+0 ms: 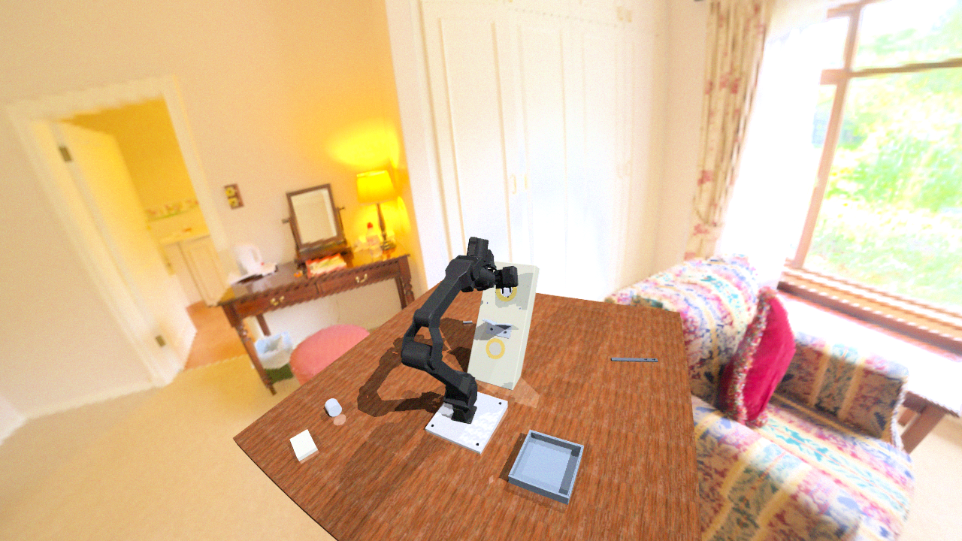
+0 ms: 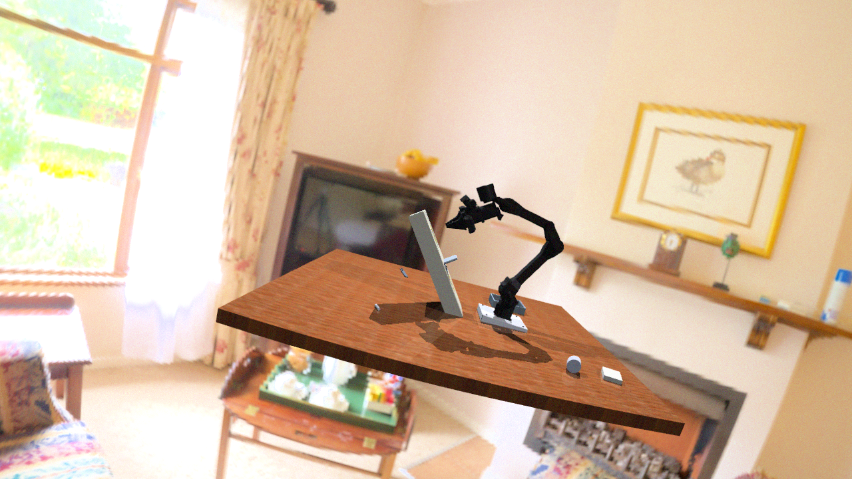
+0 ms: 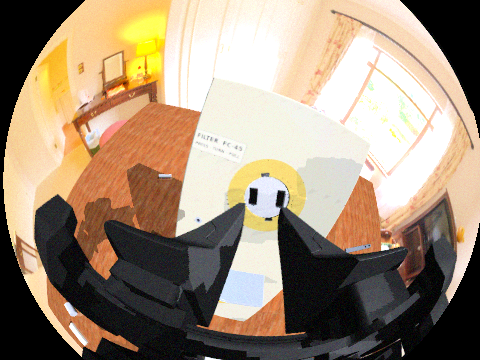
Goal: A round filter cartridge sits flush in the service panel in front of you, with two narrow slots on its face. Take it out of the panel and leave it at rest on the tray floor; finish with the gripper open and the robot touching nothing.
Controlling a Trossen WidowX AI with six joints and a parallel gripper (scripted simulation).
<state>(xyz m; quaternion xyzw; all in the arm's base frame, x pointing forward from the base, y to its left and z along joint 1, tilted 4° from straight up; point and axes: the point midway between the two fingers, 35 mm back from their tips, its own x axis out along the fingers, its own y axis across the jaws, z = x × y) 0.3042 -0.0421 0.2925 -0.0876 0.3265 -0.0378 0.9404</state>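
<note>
Right now my gripper tip is 5 cm short of the filter cartridge, 2 cm to the left of it and 5 cm above it. From my gripper tip the other things lie so: grey tray 42 cm behind, 22 cm to the right, 31 cm below; white block 56 cm behind, 49 cm to the left, 31 cm below; cream service panel 1 cm ahead, 1 cm to the right, 13 cm below.
</note>
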